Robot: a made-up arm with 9 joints.
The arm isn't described. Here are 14 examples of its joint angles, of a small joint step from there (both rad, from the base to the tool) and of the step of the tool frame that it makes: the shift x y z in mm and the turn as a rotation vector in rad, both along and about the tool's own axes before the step.
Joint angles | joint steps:
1: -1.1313 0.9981 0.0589 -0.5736 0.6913 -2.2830 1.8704 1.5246 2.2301 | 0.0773 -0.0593 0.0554 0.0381 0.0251 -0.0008 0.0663 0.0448 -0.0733
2: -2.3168 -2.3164 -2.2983 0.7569 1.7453 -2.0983 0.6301 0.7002 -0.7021 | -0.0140 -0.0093 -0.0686 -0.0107 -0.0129 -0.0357 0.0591 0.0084 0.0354
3: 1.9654 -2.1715 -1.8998 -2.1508 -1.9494 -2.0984 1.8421 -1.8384 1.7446 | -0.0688 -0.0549 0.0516 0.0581 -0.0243 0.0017 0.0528 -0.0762 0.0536
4: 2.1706 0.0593 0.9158 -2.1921 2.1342 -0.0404 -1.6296 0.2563 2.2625 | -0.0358 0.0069 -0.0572 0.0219 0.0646 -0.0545 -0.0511 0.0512 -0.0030
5: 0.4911 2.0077 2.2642 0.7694 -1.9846 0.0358 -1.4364 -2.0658 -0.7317 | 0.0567 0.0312 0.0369 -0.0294 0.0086 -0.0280 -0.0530 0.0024 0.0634
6: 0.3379 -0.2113 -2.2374 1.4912 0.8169 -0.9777 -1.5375 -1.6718 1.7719 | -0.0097 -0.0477 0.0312 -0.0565 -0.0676 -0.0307 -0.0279 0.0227 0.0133
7: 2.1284 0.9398 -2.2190 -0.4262 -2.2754 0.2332 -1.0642 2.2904 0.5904 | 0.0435 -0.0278 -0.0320 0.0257 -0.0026 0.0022 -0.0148 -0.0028 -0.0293
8: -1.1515 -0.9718 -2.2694 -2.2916 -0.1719 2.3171 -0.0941 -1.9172 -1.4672 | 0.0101 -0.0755 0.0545 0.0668 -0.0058 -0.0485 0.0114 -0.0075 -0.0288
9: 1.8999 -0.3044 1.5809 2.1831 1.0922 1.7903 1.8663 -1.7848 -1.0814 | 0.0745 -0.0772 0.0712 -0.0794 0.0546 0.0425 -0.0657 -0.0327 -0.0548
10: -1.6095 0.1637 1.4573 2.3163 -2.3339 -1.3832 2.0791 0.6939 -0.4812 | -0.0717 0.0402 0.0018 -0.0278 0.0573 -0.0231 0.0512 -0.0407 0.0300
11: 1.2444 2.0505 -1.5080 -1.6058 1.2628 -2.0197 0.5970 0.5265 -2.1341 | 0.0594 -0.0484 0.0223 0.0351 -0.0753 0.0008 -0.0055 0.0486 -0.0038
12: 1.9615 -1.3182 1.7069 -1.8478 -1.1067 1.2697 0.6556 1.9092 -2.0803 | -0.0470 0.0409 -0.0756 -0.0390 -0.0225 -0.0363 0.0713 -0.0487 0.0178
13: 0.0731 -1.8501 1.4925 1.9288 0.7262 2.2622 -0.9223 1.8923 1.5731 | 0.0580 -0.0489 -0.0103 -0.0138 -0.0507 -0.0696 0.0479 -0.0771 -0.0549
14: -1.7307 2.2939 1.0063 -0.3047 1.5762 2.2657 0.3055 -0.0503 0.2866 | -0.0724 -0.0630 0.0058 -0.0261 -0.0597 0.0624 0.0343 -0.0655 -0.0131
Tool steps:
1: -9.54 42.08 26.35 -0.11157 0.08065 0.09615
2: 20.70 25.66 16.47 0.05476 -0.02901 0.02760
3: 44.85 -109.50 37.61 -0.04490 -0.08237 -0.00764
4: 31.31 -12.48 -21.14 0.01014 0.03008 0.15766
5: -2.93 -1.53 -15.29 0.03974 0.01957 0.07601
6: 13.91 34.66 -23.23 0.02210 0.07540 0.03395
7: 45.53 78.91 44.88 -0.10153 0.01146 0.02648
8: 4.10 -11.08 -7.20 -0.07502 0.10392 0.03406
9: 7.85 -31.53 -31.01 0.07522 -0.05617 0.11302
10: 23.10 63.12 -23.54 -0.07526 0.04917 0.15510
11: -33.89 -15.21 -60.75 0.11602 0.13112 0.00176
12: 56.88 -6.28 68.42 -0.01858 -0.07286 0.06747
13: -6.85 -4.88 37.49 -0.04628 0.14993 0.01292
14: -39.58 8.57 0.45 -0.15112 -0.00385 0.06227
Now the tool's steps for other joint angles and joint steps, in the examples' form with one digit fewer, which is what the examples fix.
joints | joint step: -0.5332 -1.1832 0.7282 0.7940 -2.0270 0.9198 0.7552 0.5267 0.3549 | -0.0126 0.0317 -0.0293 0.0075 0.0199 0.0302 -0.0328 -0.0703 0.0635
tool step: 9.5 11.1 -31.9 0.1064 0.0516 -0.0636
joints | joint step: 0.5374 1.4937 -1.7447 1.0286 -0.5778 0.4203 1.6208 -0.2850 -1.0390 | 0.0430 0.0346 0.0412 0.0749 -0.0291 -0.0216 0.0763 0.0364 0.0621
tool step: -34.2 -20.2 12.9 0.0219 -0.0176 -0.0316
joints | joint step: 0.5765 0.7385 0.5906 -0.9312 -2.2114 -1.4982 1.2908 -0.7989 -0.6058 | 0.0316 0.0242 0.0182 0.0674 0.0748 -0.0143 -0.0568 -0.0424 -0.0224
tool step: -1.0 45.8 -60.6 -0.0833 0.0930 0.1003
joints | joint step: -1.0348 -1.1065 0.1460 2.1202 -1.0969 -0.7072 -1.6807 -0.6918 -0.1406 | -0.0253 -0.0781 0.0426 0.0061 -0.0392 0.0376 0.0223 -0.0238 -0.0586
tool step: -21.5 4.4 22.7 -0.0735 0.1115 -0.0507
